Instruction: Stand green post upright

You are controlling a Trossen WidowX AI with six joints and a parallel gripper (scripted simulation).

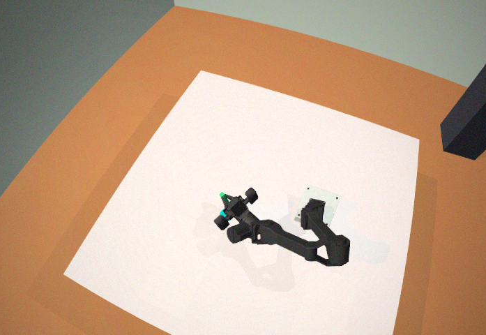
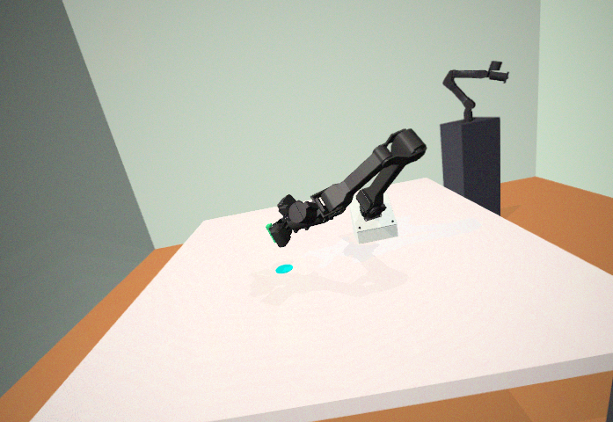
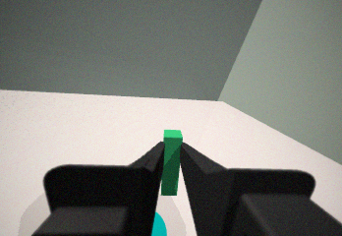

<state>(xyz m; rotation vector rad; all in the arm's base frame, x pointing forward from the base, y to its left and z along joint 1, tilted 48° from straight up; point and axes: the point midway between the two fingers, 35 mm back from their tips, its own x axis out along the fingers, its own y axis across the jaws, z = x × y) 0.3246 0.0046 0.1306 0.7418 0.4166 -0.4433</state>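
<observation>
My gripper tip is 150 mm above the cyan circle, 10 mm to the right of it and 10 mm past it. The rest, counted from my gripper tip: green post: 20 mm below.
</observation>
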